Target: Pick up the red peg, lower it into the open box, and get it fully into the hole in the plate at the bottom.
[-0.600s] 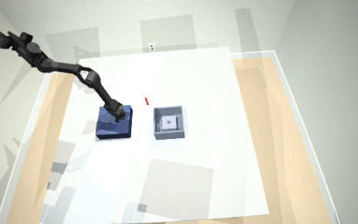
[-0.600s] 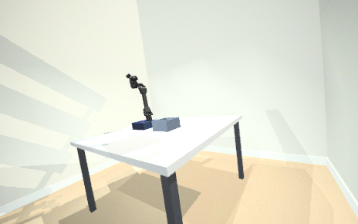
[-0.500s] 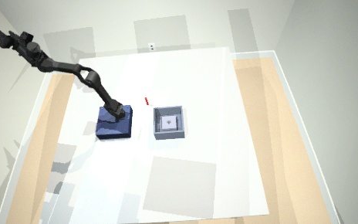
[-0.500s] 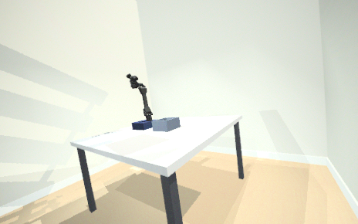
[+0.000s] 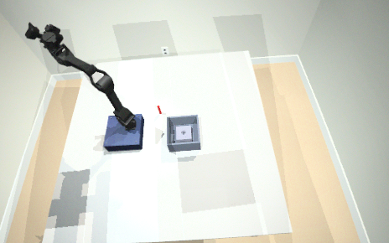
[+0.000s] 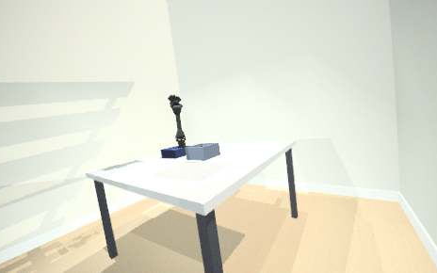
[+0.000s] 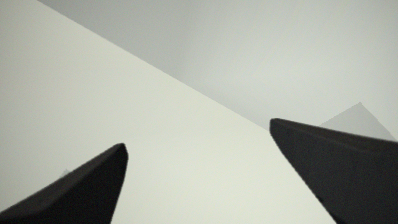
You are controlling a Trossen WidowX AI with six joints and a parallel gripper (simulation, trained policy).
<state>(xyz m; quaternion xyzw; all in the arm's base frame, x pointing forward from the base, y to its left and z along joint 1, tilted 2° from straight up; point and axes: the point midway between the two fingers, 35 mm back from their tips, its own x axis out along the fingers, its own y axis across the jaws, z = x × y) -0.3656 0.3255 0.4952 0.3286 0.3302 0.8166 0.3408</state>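
Right now my gripper tip is 540 mm short of the red peg, 240 mm to the left of it and 550 mm above it. Also, from my gripper tip: pale plate: 690 mm ahead, 440 mm to the right, 540 mm below; grey box: 690 mm ahead, 440 mm to the right, 560 mm below.
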